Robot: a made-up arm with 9 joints. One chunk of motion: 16 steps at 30 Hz.
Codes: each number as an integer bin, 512 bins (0 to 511) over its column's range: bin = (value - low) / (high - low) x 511, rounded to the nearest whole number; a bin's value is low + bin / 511 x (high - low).
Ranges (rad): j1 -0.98..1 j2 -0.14..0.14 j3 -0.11..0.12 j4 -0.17..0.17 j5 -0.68..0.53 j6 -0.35..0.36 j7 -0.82..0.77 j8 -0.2..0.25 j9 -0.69..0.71
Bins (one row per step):
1: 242 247 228 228 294 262 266 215 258
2: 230 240 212 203 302 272 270 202 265
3: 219 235 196 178 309 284 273 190 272
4: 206 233 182 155 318 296 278 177 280
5: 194 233 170 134 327 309 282 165 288
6: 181 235 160 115 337 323 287 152 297
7: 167 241 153 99 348 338 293 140 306
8: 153 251 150 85 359 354 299 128 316
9: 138 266 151 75 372 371 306 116 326
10: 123 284 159 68 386 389 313 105 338
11: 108 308 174 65 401 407 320 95 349
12: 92 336 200 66 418 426 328 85 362
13: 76 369 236 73 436 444 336 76 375
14: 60 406 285 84 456 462 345 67 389
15: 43 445 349 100 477 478 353 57 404
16: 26 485 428 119 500 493 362 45 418
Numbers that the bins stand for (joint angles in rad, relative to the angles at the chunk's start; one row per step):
1: -0.0423 -0.0047 -0.0074 -0.0183 0.0162 0.0140 0.0077 -0.0107 0.0168
2: -0.0888 -0.0085 -0.0146 -0.0349 0.0351 0.0279 0.0201 -0.0221 0.0360
3: -0.1314 -0.0112 -0.0218 -0.0516 0.0517 0.0446 0.0295 -0.0327 0.0552
4: -0.1818 -0.0123 -0.0281 -0.0669 0.0730 0.0613 0.0450 -0.0441 0.0771
5: -0.2283 -0.0123 -0.0335 -0.0808 0.0943 0.0793 0.0575 -0.0547 0.0990
6: -0.2787 -0.0112 -0.0380 -0.0935 0.1180 0.0988 0.0730 -0.0661 0.1237
7: -0.3329 -0.0079 -0.0411 -0.1041 0.1440 0.1196 0.0917 -0.0767 0.1484
8: -0.3872 -0.0025 -0.0425 -0.1134 0.1701 0.1419 0.1104 -0.0873 0.1758
9: -0.4453 0.0058 -0.0420 -0.1201 0.2009 0.1655 0.1321 -0.0978 0.2032
10: -0.5034 0.0156 -0.0384 -0.1248 0.2340 0.1905 0.1539 -0.1075 0.2360
11: -0.5615 0.0288 -0.0317 -0.1268 0.2695 0.2155 0.1757 -0.1163 0.2662
12: -0.6235 0.0441 -0.0200 -0.1261 0.3098 0.2419 0.2006 -0.1251 0.3018
13: -0.6855 0.0622 -0.0038 -0.1214 0.3524 0.2669 0.2255 -0.1331 0.3374
14: -0.7475 0.0825 0.0183 -0.1141 0.3998 0.2919 0.2535 -0.1410 0.3758
15: -0.8134 0.1038 0.0471 -0.1035 0.4495 0.3141 0.2784 -0.1498 0.4168
16: -0.8793 0.1258 0.0826 -0.0908 0.5040 0.3350 0.3064 -0.1604 0.4552

